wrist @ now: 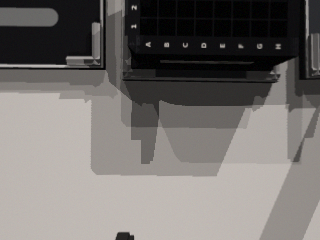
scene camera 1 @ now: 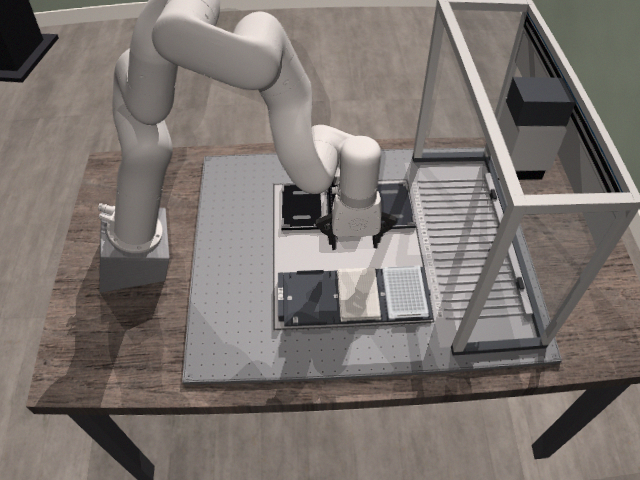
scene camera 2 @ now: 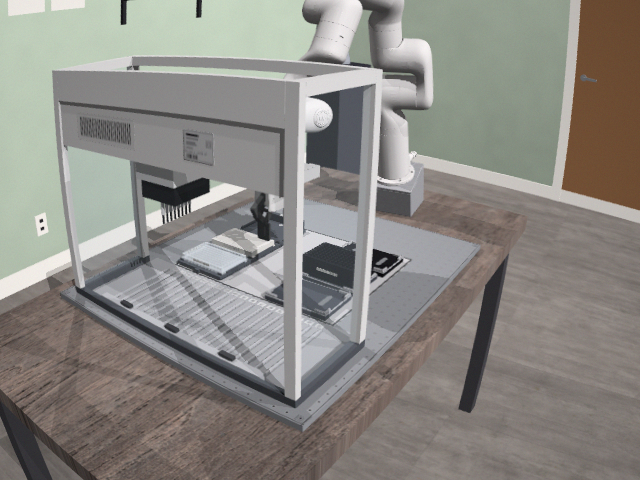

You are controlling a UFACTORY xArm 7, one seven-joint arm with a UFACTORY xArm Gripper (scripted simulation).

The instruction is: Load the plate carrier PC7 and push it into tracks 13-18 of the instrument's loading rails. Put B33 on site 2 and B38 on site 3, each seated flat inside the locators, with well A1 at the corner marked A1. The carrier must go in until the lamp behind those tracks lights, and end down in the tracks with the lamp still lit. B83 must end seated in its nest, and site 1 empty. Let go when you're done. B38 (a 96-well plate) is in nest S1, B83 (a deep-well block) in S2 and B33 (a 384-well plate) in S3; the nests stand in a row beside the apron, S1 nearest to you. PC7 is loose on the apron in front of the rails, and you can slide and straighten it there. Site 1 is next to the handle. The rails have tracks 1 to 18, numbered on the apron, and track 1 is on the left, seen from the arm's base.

Scene:
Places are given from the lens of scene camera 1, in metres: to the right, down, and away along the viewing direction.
cream 384-well plate B33 [scene camera 1: 358,296]: 0.08, 0.12, 1.24
96-well plate B38 [scene camera 1: 407,281]: 0.19, 0.09, 1.26
dark carrier PC7 [scene camera 1: 305,298]: -0.03, 0.13, 1.25
nest S3 [scene camera 1: 396,203]: 0.19, -0.09, 1.41
frame post [scene camera 1: 515,209]: 0.28, -0.04, 0.80
The marked spots on the nest S3 and the frame post are 0.62 m apart.

